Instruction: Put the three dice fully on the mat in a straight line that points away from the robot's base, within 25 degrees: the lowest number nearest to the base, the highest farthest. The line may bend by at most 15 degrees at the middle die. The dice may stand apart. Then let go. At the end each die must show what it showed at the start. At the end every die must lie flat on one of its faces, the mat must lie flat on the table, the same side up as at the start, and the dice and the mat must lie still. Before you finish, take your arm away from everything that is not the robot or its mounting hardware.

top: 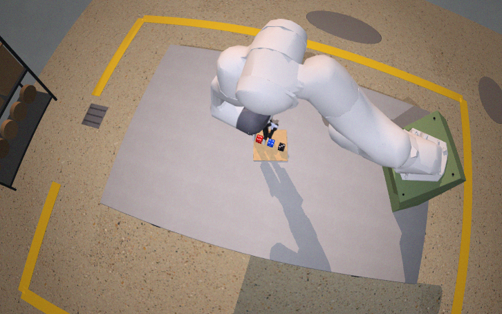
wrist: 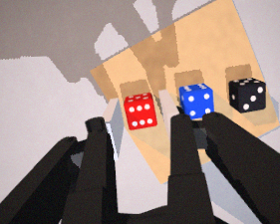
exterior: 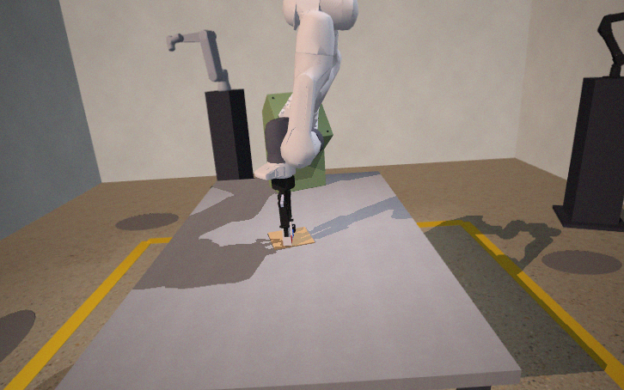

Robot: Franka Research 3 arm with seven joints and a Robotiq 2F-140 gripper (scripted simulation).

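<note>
The red die is 20 mm below my hand. Round my hand: tan mat (50 mm behind, 10 mm to the right, 40 mm below); black die (90 mm behind, 30 mm to the right, 20 mm below); blue die (50 mm behind, 20 mm to the right, 20 mm below).
</note>
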